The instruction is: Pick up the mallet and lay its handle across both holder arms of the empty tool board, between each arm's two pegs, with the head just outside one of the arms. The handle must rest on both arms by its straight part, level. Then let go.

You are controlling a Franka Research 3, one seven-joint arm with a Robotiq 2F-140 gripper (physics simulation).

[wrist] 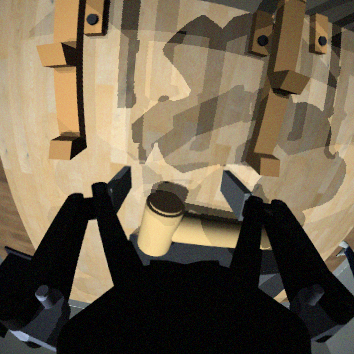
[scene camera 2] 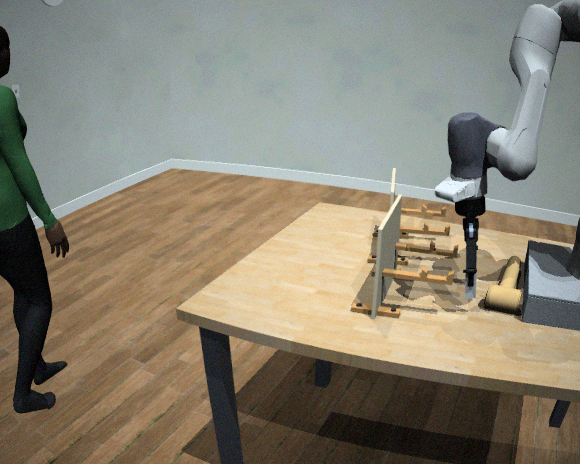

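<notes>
The tan mallet lies on the table beside the robot's grey base block; its thick head (scene camera 2: pixel 502 299) (wrist: pixel 162 231) is towards the near table edge in the scene view, and its handle (scene camera 2: pixel 511 273) (wrist: pixel 207 231) runs away from it. My gripper (scene camera 2: pixel 470 295) (wrist: pixel 176 178) is open and empty, pointing down between the mallet and the holder arms. In the wrist view the mallet shows below the fingertips, and the right finger partly hides its handle. The near upright tool board (scene camera 2: pixel 386 250) has two bare holder arms (scene camera 2: pixel 415 275) (wrist: pixel 67 107), (scene camera 2: pixel 425 249) (wrist: pixel 272 120), each with two pegs.
A second upright board (scene camera 2: pixel 393 182) stands behind the near one, with arms (scene camera 2: pixel 425 230) pointing the same way. The base block (scene camera 2: pixel 552 310) stands close against the mallet's far side from the boards. A person in green (scene camera 2: pixel 15 165) stands on the floor left of the table (scene camera 2: pixel 280 280).
</notes>
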